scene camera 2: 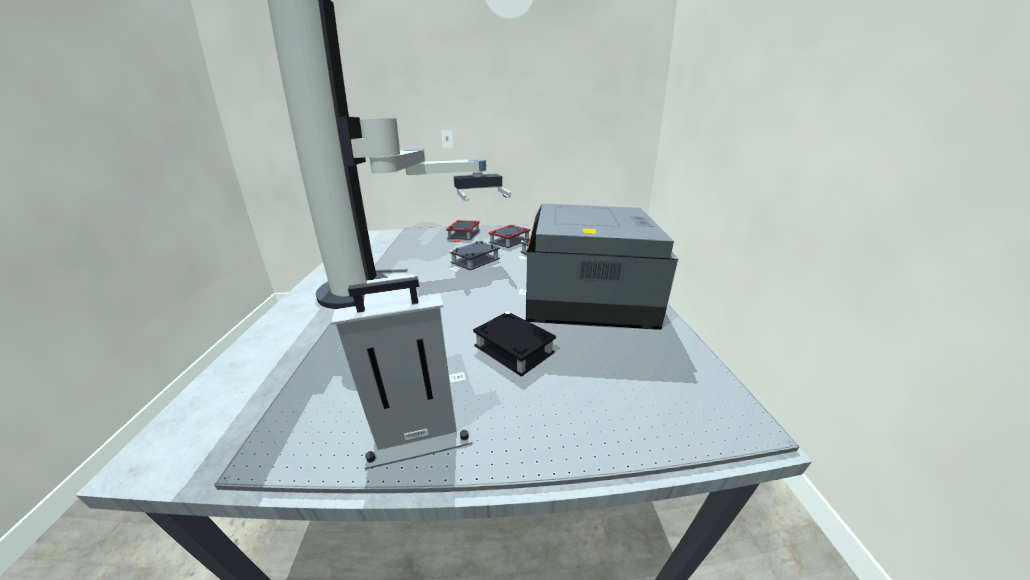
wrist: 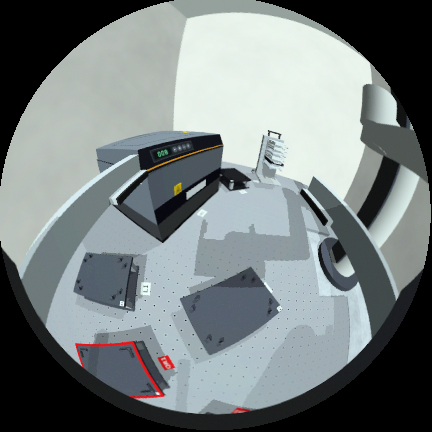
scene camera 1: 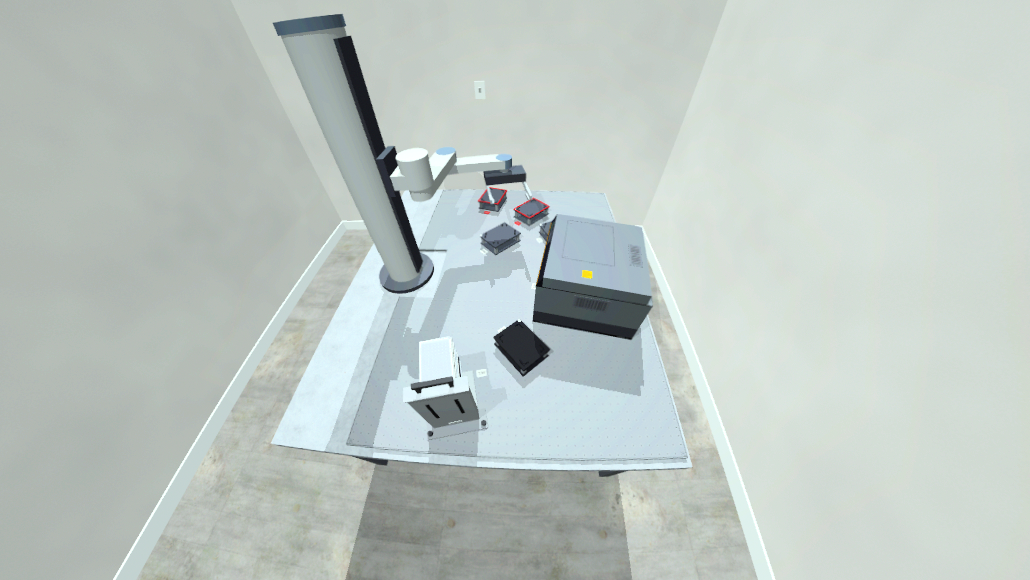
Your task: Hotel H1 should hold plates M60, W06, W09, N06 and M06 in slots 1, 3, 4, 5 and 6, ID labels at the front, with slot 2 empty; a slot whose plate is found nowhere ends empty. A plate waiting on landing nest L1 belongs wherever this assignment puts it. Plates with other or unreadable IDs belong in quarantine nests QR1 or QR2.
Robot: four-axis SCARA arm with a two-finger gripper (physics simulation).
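Places are measured from the arm's base along level axes (x ahead, y left, z up), in metres.
Where they show: gripper, fingertip midpoint: (scene camera 2: 487, 196) (wrist: 229, 168) (scene camera 1: 511, 199); arm's base, origin of the base link: (wrist: 338, 263) (scene camera 1: 407, 272).
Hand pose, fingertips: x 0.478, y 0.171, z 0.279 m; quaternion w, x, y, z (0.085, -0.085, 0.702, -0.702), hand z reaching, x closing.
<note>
Things, the pixels of their top centre, and the offset from my fingertips.
- Landing nest L1, middle of its top: (wrist: 96, 273) dy +0.112, dx +0.231, dz -0.206 m
- Quarantine nest QR1, middle of its top: (scene camera 2: 509, 230) (scene camera 1: 531, 206) dy +0.281, dx +0.096, dz -0.212 m
- Quarantine nest QR2, middle of its top: (scene camera 2: 463, 224) (scene camera 1: 492, 194) dy +0.402, dx -0.127, dz -0.212 m
- large grey device, middle of its top: (scene camera 2: 596, 218) (scene camera 1: 598, 249) (wrist: 154, 135) dy -0.284, dx +0.317, dz -0.011 m
- grey nest, middle of its top: (wrist: 235, 307) (scene camera 2: 474, 246) (scene camera 1: 500, 232) dy +0.044, dx -0.058, dz -0.206 m
- black nest, middle of its top: (scene camera 2: 513, 331) (scene camera 1: 521, 342) (wrist: 232, 172) dy -0.546, dx +0.056, dz -0.212 m
My gripper (scene camera 1: 511, 197) (scene camera 2: 486, 195) (wrist: 229, 168) is open and empty, high over the far part of the table. The hotel (scene camera 1: 444, 407) (scene camera 2: 396, 381) (wrist: 262, 155) stands at the near end, its open side facing the wrist camera. Several pale plates sit stacked in it; their IDs and exact slots are too small to read. Landing nest L1 (wrist: 104, 277) shows a bare dark top. Quarantine nest QR1 (scene camera 1: 531, 208) (scene camera 2: 509, 232) (wrist: 115, 372), outlined in red, shows no plate. Quarantine nest QR2 (scene camera 1: 493, 196) (scene camera 2: 462, 226) also has a bare top; its red label shows at the wrist view's bottom edge.
A large grey device (scene camera 1: 594, 252) (scene camera 2: 601, 277) (wrist: 187, 172) stands at the right, partly hiding L1 in the scene views. A grey nest (scene camera 1: 500, 237) (scene camera 2: 474, 252) (wrist: 230, 310) stands near L1. A black nest (scene camera 1: 521, 347) (scene camera 2: 513, 335) (wrist: 235, 177) stands between device and hotel. The arm's column (scene camera 1: 353, 165) (scene camera 2: 309, 151) rises at the left.
</note>
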